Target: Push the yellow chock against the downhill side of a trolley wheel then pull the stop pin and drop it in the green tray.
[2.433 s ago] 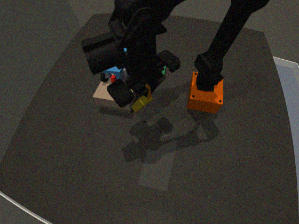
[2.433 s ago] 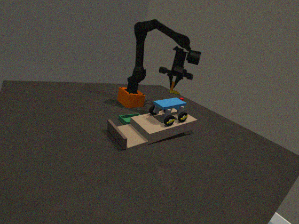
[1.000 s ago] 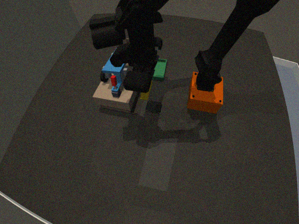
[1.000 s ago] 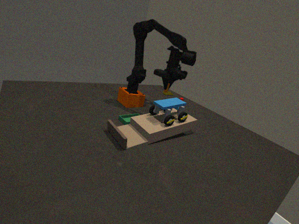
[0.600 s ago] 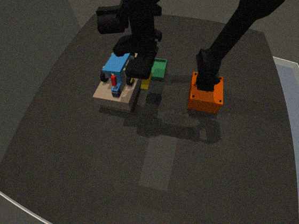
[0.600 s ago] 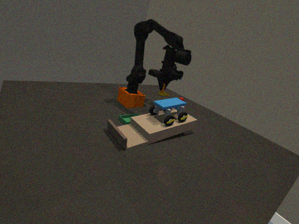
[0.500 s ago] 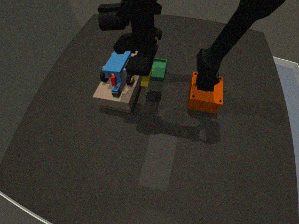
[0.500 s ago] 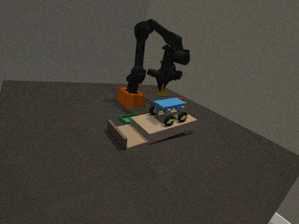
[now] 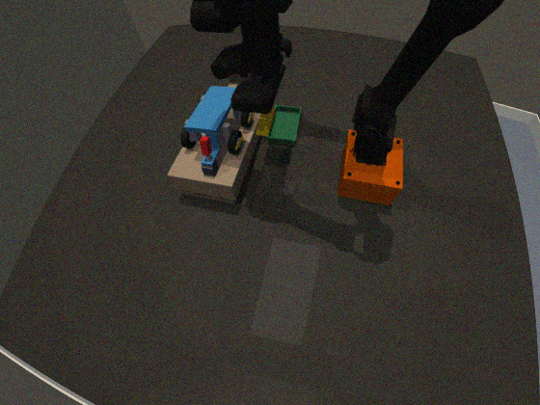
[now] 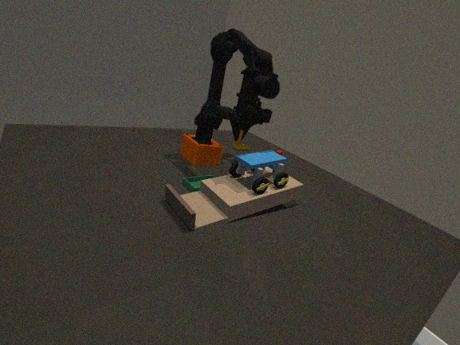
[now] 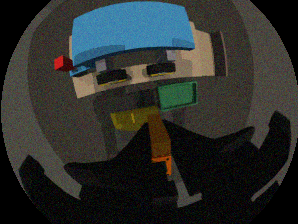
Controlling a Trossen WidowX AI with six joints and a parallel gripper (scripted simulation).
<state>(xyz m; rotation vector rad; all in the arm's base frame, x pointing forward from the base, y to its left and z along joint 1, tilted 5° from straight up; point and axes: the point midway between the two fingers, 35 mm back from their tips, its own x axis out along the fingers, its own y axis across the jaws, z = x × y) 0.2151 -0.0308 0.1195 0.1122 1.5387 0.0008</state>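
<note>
My gripper tip is 100 mm short of the red-headed stop pin, 100 mm to the right of it and 40 mm above it. Round my gripper tip: trolley 120 mm ahead, 50 mm below; then yellow chock 20 mm to the left, 10 mm below; then raised lip 100 mm ahead, 250 mm to the right, 130 mm below.
</note>
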